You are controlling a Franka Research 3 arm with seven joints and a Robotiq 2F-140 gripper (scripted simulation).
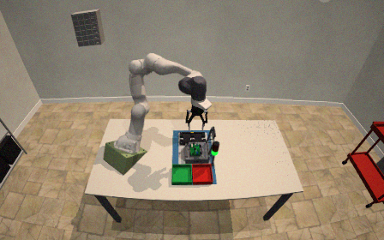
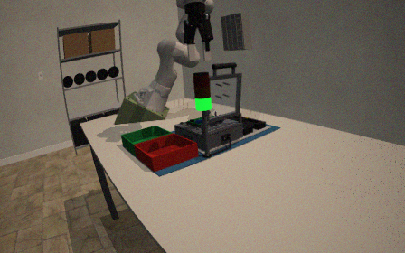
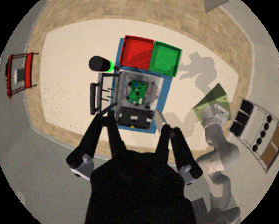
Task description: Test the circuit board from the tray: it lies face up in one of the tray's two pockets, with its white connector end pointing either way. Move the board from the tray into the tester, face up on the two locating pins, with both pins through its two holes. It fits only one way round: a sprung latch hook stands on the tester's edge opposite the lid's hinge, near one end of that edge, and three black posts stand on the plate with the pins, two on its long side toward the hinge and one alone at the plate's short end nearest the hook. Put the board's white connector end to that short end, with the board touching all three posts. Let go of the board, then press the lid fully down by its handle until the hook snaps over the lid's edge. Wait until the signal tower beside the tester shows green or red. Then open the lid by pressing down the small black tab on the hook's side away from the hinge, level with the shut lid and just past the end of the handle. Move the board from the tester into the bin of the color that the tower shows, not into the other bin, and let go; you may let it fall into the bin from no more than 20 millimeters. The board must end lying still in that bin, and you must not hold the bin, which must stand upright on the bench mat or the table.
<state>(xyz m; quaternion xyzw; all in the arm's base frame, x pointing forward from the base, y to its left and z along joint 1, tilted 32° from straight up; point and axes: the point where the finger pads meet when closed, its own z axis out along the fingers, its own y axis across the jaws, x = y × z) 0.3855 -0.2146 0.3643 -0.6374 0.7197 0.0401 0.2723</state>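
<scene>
Now: hand 24 cm above the green circuit board. The rest, counted from my hand: plate 25 cm below, 1 cm to the left, 1 cm ahead; then red bin 30 cm below, 20 cm to the right, 4 cm ahead; then clear lid 13 cm below, 12 cm ahead.
</scene>
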